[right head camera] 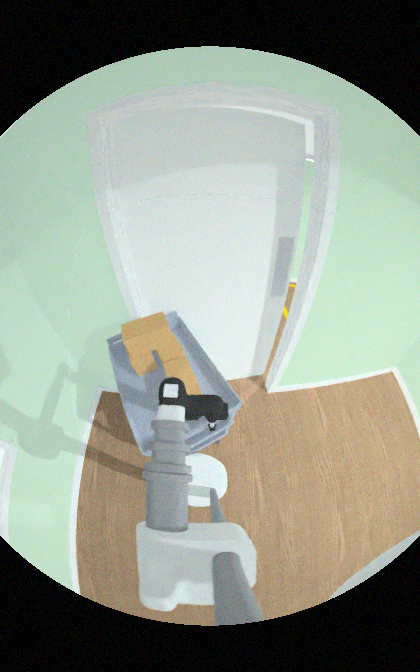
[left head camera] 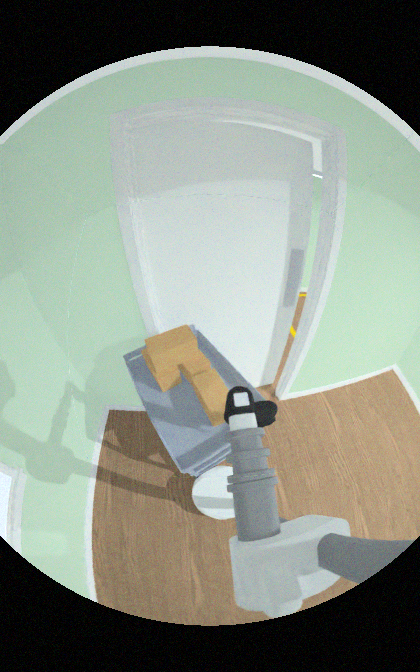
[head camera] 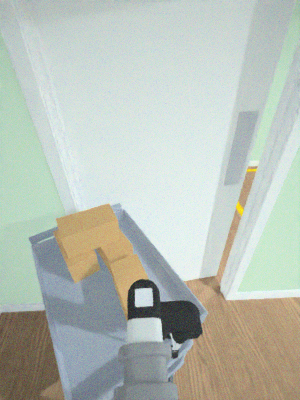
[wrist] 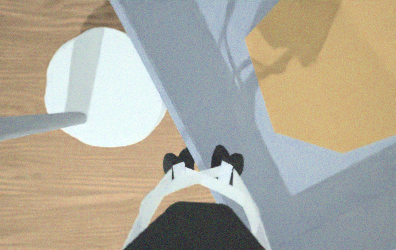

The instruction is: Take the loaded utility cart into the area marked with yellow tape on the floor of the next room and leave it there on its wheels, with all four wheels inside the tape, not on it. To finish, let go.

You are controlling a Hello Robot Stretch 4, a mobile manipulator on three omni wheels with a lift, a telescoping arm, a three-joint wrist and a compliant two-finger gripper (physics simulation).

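Where they show: gripper, fingertip midpoint: (head camera: 171, 343) (wrist: 203, 159); robot's base, link origin: (wrist: 119, 92).
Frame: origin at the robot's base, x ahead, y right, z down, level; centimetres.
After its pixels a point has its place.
Note:
The grey-blue utility cart (head camera: 80, 320) {x 33.2, y -19.3, z -77.3 cm} (left head camera: 185, 430) (right head camera: 132, 405) (wrist: 175, 60) {x 21.0, y 1.4, z -75.8 cm} stands turned at an angle, its far end by the door's left side. Tan boxes (head camera: 90, 225) (left head camera: 172, 350) (right head camera: 145, 335) (wrist: 320, 90) lie in its top tray. My gripper (wrist: 203, 159) {x 24.4, y 12.0, z -77.3 cm} (right head camera: 212, 426) is shut on the cart's near rim, one fingertip on each side of it. In the left head view the fingertips are hidden. Yellow tape (head camera: 240, 208) {x 187.7, y 123.9, z 3.4 cm} (left head camera: 293, 331) (right head camera: 285, 313) shows in part through the gap on the right. The cart's wheels are hidden.
The white door (head camera: 150, 125) {x 91.2, y 9.9, z -127.6 cm} (left head camera: 215, 250) (right head camera: 200, 240) stands ajar, with a narrow gap between it and the right door post (head camera: 265, 200) {x 76.4, y 65.4, z -93.3 cm}. Green walls flank the frame. A white round disc (left head camera: 212, 487) (right head camera: 210, 480) (wrist: 110, 95) {x 0.8, y 2.5, z -18.7 cm} is on the floor behind the cart.

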